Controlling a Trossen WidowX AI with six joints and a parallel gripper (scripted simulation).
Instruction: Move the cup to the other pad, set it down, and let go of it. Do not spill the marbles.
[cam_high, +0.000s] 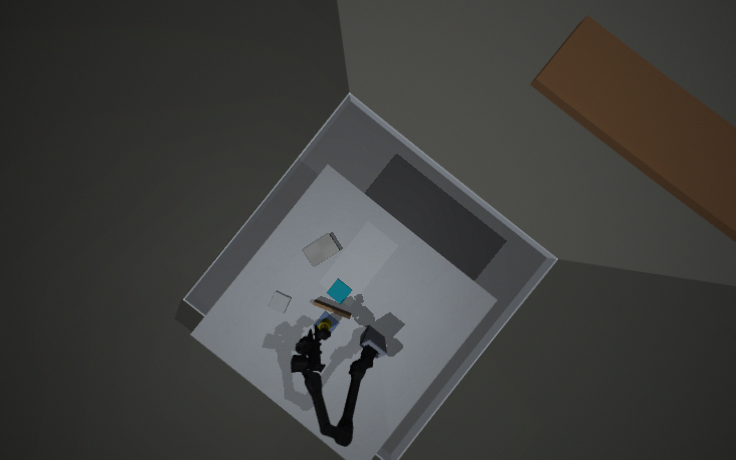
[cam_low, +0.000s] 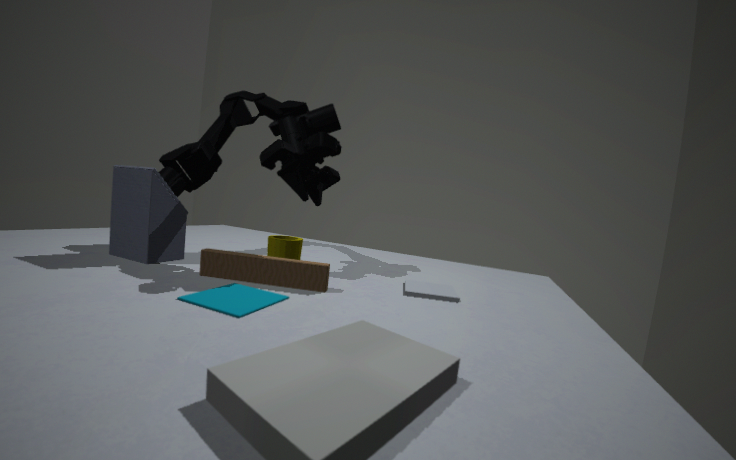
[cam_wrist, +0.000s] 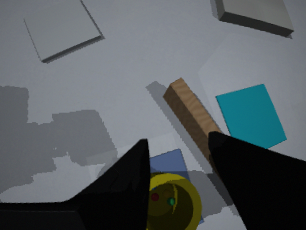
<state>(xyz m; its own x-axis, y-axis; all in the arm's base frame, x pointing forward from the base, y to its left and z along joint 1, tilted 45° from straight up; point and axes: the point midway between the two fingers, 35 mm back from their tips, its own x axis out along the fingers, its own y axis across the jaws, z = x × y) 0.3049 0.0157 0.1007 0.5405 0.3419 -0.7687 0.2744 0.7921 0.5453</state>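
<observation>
Right now the yellow cup is 11 cm below my gripper tip, 6 cm behind it and 1 cm to the left of it. The rest, counted from my gripper tip: teal pad 19 cm to the right, 16 cm below, 1 cm behind; then brown wooden bar 14 cm below, 9 cm to the right, 4 cm behind.
</observation>
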